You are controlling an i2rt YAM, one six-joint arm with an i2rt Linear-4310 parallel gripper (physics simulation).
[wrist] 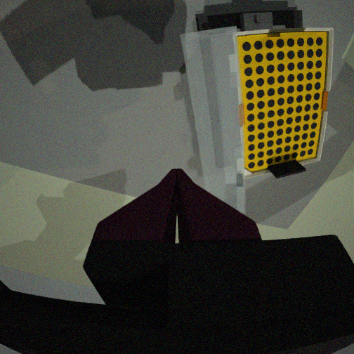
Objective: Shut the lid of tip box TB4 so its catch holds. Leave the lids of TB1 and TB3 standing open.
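A tip box, taken as TB4 though its label does not show, stands at the upper right with a yellow rack full of dark round holes. A black tab sits at its near edge, and orange pieces show at its sides. Its clear lid stands open along the box's left side, seen nearly edge-on. My gripper is shut and empty, its tips to the left of the lid's near end in the picture. Whether the tips touch the lid cannot be told. The lids of TB1 and TB3 cannot be made out.
A dark grey block-like part stands at the box's far end. Dark shadows lie at the upper left on the grey mat. A pale greenish surface lies nearer, with another shadow on it. A pale edge shows at the far right.
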